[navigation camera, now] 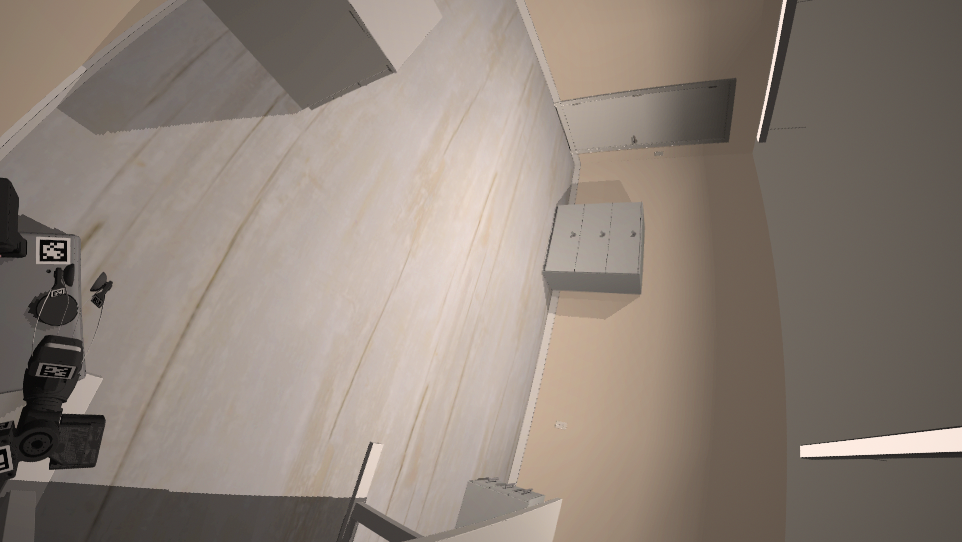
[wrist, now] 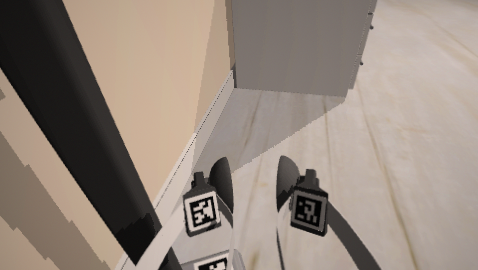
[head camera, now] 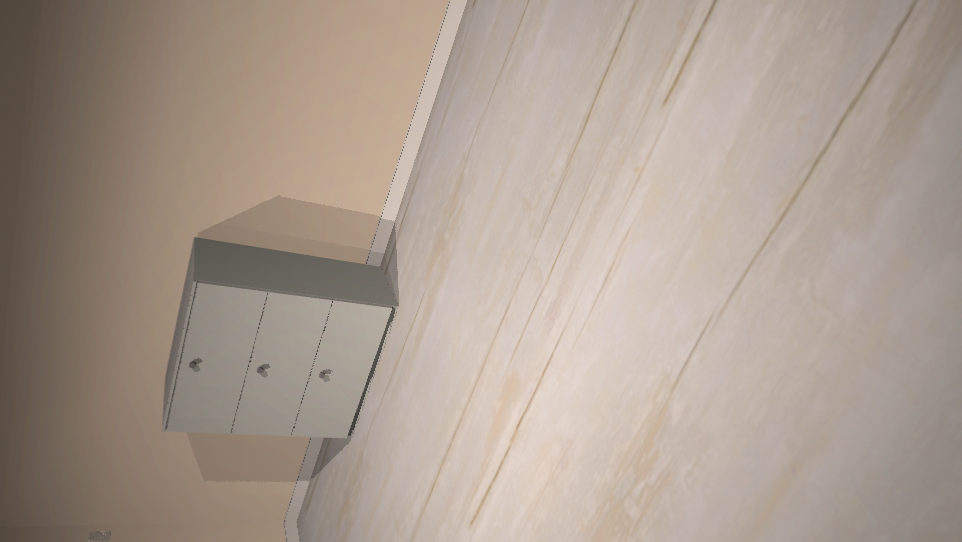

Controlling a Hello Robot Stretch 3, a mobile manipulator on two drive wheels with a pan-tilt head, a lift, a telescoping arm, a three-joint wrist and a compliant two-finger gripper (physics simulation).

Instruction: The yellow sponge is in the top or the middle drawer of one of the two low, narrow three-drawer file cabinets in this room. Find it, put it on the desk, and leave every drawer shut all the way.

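A low grey three-drawer file cabinet (head camera: 289, 363) (navigation camera: 592, 245) stands against the wall across the room. Its three fronts look flush, each with a small knob. A second grey unit with several handles (navigation camera: 498, 504) shows partly behind the desk (navigation camera: 528, 526) at the bottom of the navigation view; the desk hides the rest, so I cannot tell its drawers. The yellow sponge does not show. My gripper (navigation camera: 84, 278) (wrist: 254, 175) is open and empty, near my base and far from the file cabinet across the room.
A large grey cabinet (navigation camera: 302, 50) stands at the top of the navigation view. In the wrist view a grey cabinet side (wrist: 295, 47) with knobs at its right edge stands by the wall. A door (navigation camera: 646, 121) is in the far wall. A desk leg (navigation camera: 366, 471) stands nearer.
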